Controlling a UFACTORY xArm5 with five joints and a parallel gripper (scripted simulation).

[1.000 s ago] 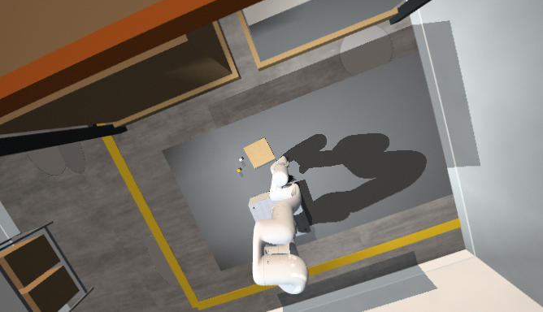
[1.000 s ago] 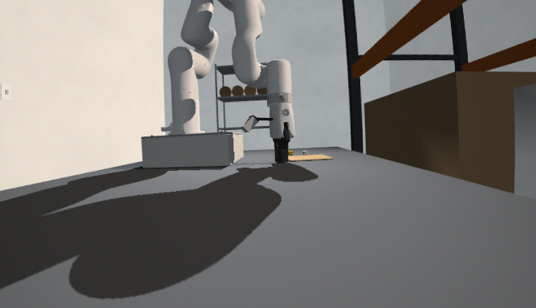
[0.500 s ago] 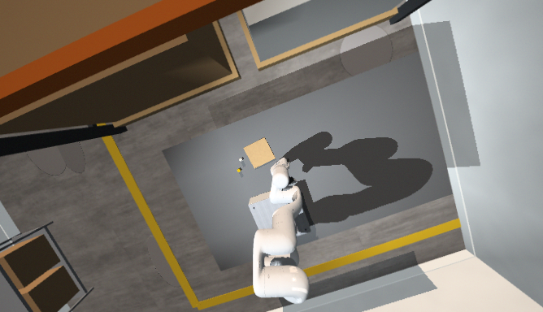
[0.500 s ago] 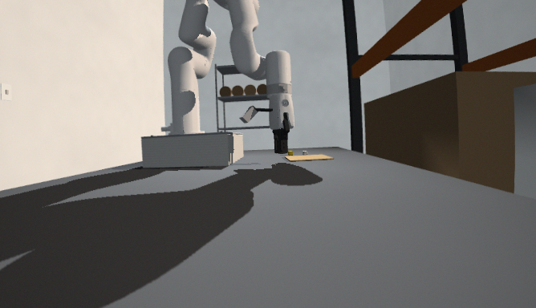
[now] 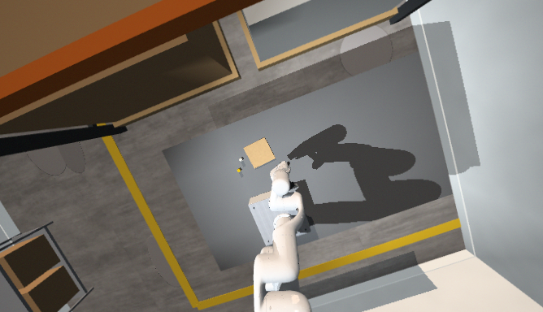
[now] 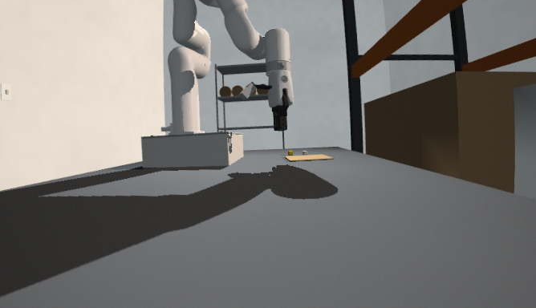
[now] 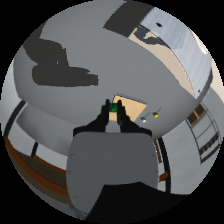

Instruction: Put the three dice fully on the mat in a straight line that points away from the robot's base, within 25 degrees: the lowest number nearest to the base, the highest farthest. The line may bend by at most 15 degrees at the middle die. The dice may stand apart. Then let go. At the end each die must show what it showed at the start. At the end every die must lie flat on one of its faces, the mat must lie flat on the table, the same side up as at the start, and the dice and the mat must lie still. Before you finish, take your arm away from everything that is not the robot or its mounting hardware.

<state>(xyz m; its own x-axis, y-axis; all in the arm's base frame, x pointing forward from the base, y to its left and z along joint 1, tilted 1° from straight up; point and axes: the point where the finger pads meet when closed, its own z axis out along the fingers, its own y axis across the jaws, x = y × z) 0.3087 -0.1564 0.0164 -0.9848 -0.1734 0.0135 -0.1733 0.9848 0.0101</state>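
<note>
Right now my hand is 120 mm above the tan mat, 100 mm short of it and 80 mm to the right of it. Also, from my hand: yellow die 240 mm to the left, 110 mm below, 80 mm ahead; then green die 10 mm below; then white die 190 mm to the left, 130 mm ahead, 110 mm below.
</note>
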